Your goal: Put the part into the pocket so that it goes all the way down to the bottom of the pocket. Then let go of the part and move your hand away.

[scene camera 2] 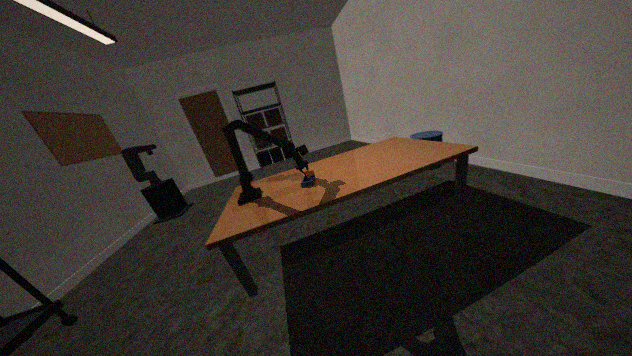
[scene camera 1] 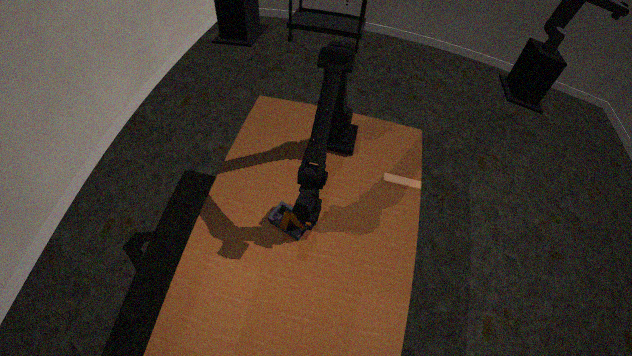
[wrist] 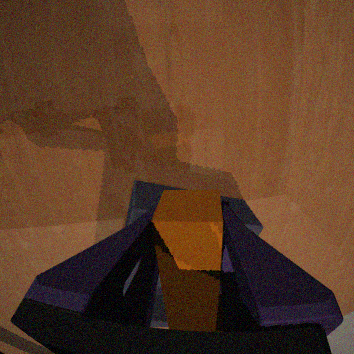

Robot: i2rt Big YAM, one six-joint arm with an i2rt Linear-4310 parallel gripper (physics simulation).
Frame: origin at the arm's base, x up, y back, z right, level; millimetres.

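Seen in the pictures: gripper, between the fingertips: [scene camera 1: 309, 226] [wrist: 191, 211]; arm's base, origin of its link: [scene camera 2: 249, 194] [scene camera 1: 338, 135].
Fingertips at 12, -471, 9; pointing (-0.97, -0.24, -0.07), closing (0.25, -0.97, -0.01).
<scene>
Pixels of each thing's middle, then the offset from my fingertips to it, as dx, dy, dz. Level surfaces: height alone.
- orange part, middle of its body: [wrist: 216, 282] [scene camera 1: 297, 223] [scene camera 2: 309, 173] +20, -12, +41
- grey-blue pocket block, middle of its body: [wrist: 171, 270] [scene camera 1: 289, 220] [scene camera 2: 308, 180] -23, +13, +78
- wooden table, height of its surface: dx -41
The orange part [scene camera 1: 288, 220] [scene camera 2: 309, 173] [wrist: 192, 245] is a block clamped between the fingers of my gripper [wrist: 191, 211]. In the wrist view the purple fingers press on its left and right sides. The grey-blue pocket block [scene camera 1: 275, 216] [scene camera 2: 308, 183] [wrist: 145, 192] sits on the table below and around the part; its far rim shows behind the part in the wrist view. The part overlaps the pocket's opening in the views. How deep its lower end sits, and the pocket's bottom, are hidden by the part, the fingers and the dark picture.
The wooden table [scene camera 1: 300, 300] [scene camera 2: 390, 160] carries the arm's base [scene camera 1: 342, 140] [scene camera 2: 249, 195] at one end. A pale strip [scene camera 1: 402, 180] lies near the table's right edge in the first scene view. Shadows of the arm cross the table.
</scene>
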